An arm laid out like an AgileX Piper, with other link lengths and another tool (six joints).
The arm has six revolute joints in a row. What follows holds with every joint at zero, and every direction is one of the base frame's.
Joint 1 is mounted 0.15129 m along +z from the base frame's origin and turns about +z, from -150 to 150 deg.
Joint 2 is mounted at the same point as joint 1 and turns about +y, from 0 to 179.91 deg.
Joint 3 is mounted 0.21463 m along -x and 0.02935 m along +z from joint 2 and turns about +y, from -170 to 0 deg.
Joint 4 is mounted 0.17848 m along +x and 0.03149 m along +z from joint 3 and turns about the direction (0.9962, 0, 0.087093), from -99.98 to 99.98 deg.
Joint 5 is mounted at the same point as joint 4 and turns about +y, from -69.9 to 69.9 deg.
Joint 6 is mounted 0.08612 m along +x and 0.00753 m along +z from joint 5 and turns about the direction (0.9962, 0, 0.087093), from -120 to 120 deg.
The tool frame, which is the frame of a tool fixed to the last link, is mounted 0.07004 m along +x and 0.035 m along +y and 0.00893 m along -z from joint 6; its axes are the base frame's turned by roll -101.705, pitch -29.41 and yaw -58.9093 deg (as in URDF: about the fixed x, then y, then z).
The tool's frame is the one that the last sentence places.
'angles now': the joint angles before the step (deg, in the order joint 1, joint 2, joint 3, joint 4, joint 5, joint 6). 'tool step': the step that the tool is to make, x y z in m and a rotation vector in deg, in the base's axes. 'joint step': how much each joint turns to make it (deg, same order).
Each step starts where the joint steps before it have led.
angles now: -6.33 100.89 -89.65 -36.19 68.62 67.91
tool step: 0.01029 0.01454 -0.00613 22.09 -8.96 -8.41
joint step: -6.64 0.00 0.00 22.66 -4.90 1.67
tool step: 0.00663 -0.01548 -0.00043 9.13 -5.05 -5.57
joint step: -6.66 1.27 -0.11 10.93 -3.72 -2.00
